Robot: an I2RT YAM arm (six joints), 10 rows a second.
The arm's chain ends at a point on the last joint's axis. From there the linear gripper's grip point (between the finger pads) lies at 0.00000 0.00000 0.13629 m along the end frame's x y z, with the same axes.
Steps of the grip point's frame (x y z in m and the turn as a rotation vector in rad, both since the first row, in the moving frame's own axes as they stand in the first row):
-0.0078 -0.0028 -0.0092 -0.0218 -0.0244 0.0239
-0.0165 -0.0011 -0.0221 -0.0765 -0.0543 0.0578
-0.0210 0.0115 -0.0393 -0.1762 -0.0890 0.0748
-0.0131 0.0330 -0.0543 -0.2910 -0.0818 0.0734
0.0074 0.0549 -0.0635 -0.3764 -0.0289 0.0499
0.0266 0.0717 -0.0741 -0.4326 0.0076 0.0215
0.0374 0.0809 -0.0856 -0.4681 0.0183 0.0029
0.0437 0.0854 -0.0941 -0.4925 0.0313 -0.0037
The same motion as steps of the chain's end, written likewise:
-0.0044 -0.0057 -0.0091 -0.0218 -0.0244 0.0239
-0.0088 -0.0113 -0.0215 -0.0765 -0.0543 0.0578
-0.0081 -0.0119 -0.0367 -0.1762 -0.0890 0.0748
-0.0007 -0.0056 -0.0481 -0.2910 -0.0818 0.0734
0.0125 0.0049 -0.0539 -0.3764 -0.0289 0.0499
0.0262 0.0146 -0.0615 -0.4326 0.0076 0.0215
0.0351 0.0194 -0.0709 -0.4681 0.0183 0.0029
0.0395 0.0210 -0.0778 -0.4925 0.0313 -0.0037

